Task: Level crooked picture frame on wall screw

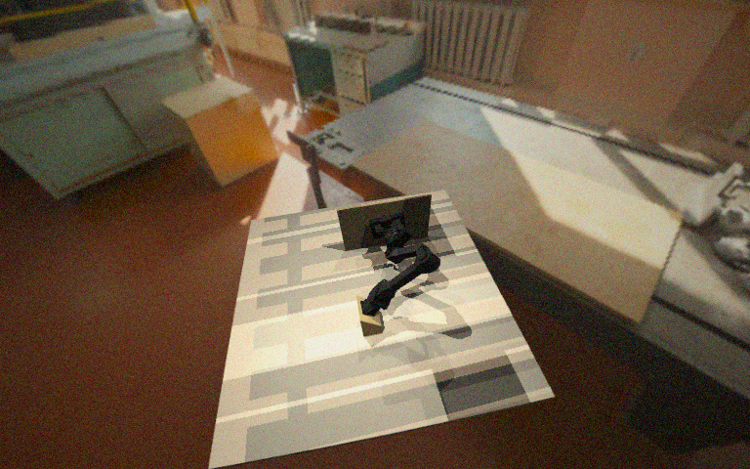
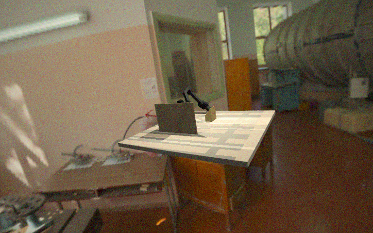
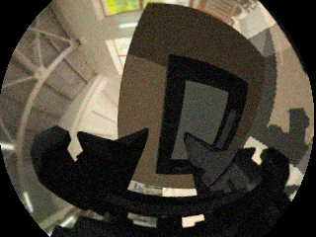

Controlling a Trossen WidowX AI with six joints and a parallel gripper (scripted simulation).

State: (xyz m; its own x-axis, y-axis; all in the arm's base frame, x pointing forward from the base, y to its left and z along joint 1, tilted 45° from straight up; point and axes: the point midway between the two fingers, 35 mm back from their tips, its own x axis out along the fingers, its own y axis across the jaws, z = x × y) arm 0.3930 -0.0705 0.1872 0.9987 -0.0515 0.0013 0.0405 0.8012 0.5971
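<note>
The black picture frame lies 5 cm below my gripper tip, 1 cm to the right of it and 1 cm ahead of it. Also, from my gripper tip: tan wall board: 6 cm below, 2 cm ahead, 1 cm to the right.
</note>
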